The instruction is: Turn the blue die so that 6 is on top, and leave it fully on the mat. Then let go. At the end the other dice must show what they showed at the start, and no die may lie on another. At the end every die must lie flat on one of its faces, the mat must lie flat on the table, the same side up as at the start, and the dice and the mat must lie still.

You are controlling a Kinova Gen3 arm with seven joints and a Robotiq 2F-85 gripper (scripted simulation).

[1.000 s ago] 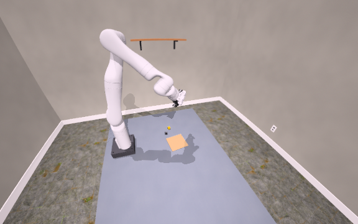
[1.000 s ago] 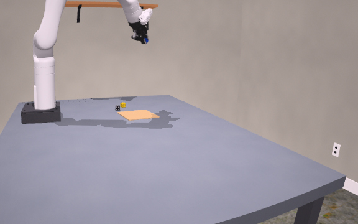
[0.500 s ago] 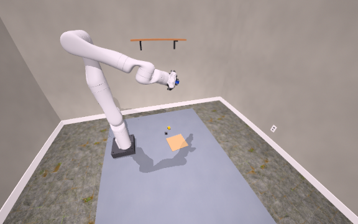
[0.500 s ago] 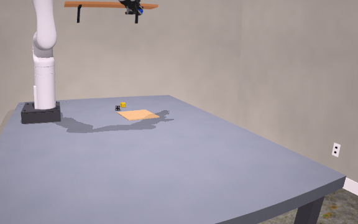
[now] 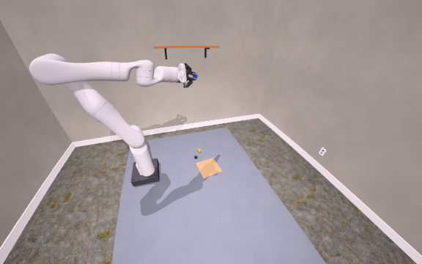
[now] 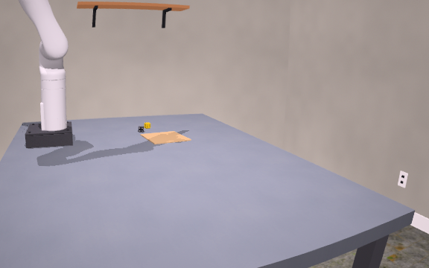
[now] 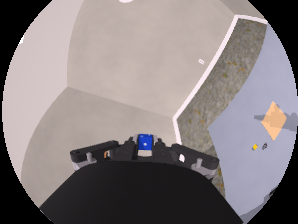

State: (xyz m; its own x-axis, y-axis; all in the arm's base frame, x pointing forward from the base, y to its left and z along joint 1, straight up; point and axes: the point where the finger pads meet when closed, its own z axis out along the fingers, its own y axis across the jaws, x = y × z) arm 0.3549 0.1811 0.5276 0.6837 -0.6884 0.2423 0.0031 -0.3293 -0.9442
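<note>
Right now the mat is 580 mm below my hand, 200 mm to the right of it and 50 mm ahead of it. Round my hand: black die (570 mm below, 80 mm to the right, 20 mm behind); yellow die (570 mm below, 20 mm to the right, 20 mm ahead); blue die (10 mm to the left, 10 mm ahead).
</note>
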